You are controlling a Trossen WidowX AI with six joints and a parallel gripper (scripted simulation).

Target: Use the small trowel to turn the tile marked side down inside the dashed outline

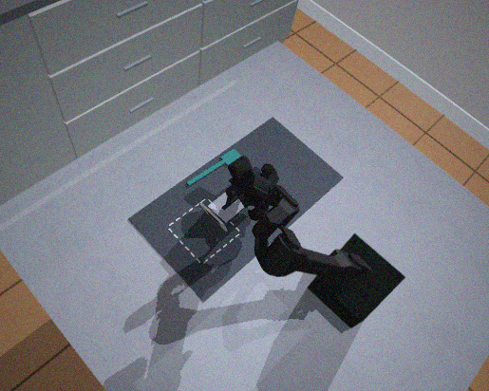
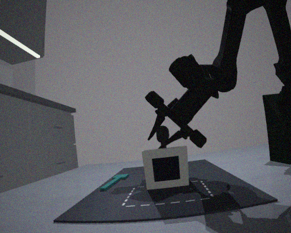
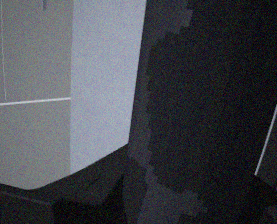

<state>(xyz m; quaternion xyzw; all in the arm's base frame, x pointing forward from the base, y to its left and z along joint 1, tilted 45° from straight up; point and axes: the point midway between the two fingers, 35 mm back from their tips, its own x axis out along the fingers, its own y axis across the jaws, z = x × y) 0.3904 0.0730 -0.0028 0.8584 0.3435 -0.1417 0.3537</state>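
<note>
My gripper tip is 120 mm above the dark mat, 50 mm to the left of it and 20 mm past it. The rest, counted from my gripper tip: teal trowel: 120 mm ahead, 90 mm below, 70 mm to the right; white tile: 90 mm to the left, 60 mm below, 30 mm behind.
</note>
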